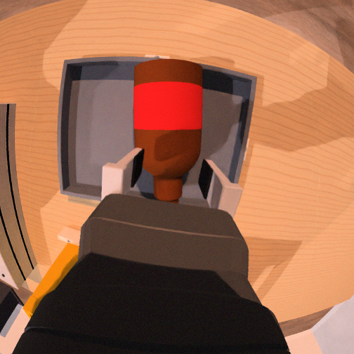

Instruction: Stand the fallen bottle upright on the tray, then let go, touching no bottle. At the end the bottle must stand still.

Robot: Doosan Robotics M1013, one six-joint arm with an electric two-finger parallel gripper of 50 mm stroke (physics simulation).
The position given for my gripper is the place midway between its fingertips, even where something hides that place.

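Note:
There is a brown bottle [167, 93] that I can see. My gripper [171, 165] is visible to me too.

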